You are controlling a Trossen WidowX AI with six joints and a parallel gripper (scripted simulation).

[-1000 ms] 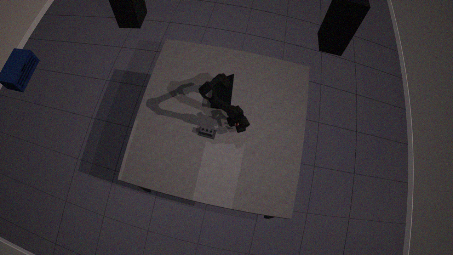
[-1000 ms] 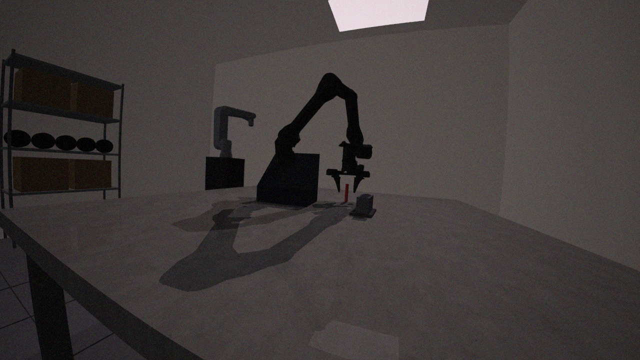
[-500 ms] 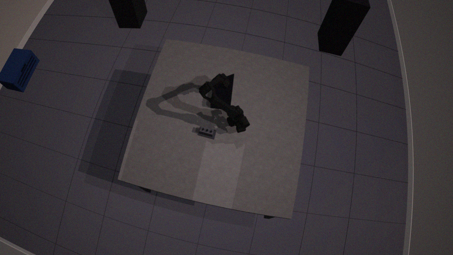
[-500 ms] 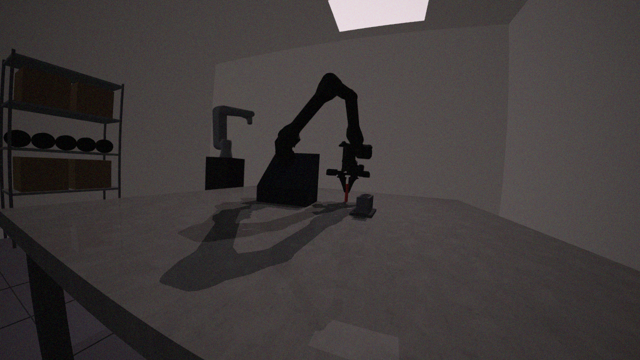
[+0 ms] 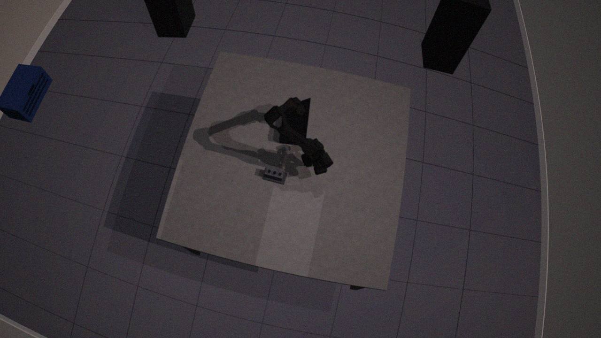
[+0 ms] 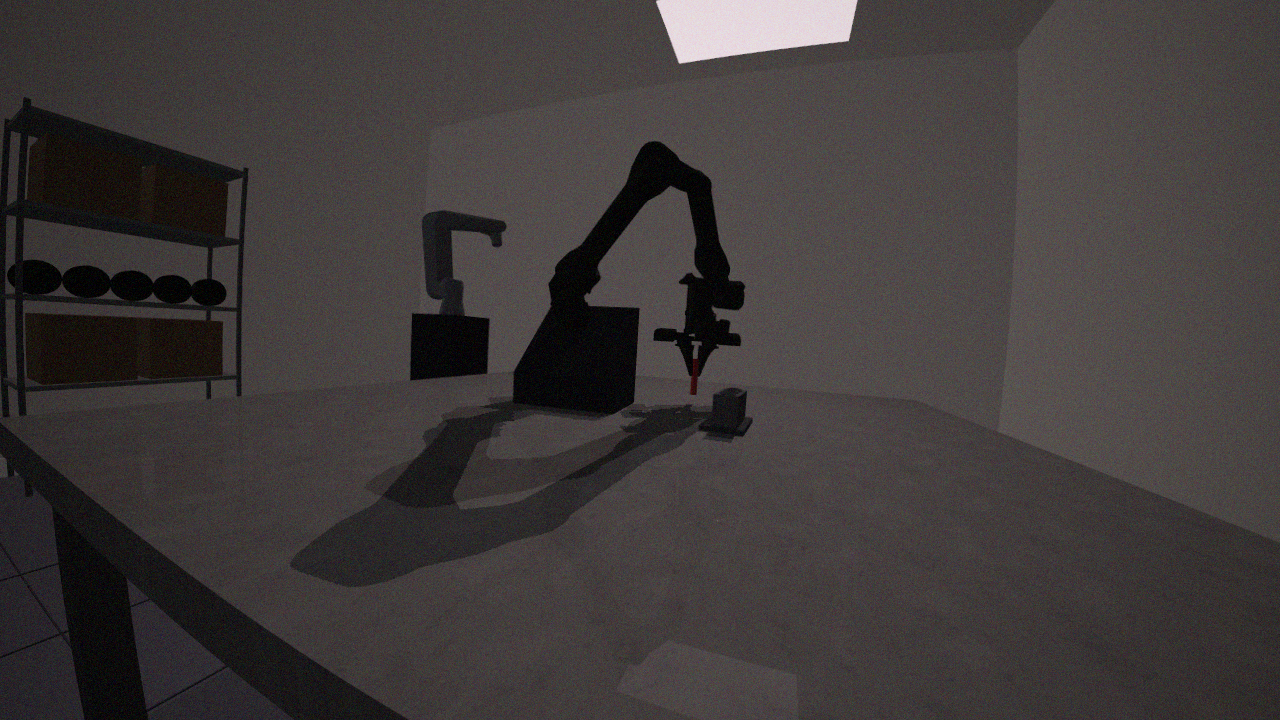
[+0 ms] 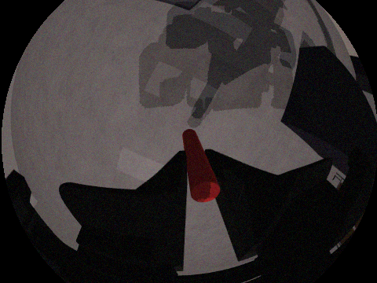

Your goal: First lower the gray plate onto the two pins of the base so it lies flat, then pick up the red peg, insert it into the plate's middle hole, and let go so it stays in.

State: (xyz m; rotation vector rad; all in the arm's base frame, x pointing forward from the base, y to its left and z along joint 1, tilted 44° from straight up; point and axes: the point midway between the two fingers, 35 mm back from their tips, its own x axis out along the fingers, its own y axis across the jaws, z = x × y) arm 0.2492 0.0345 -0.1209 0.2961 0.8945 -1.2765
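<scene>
Right now my gripper tip is 9 cm short of the gray plate, 21 cm to the left of it and 2 cm above it. Round my gripper tip: dark base (9 cm ahead, 21 cm to the right, 5 cm below); red peg (right at my gripper tip).
</scene>
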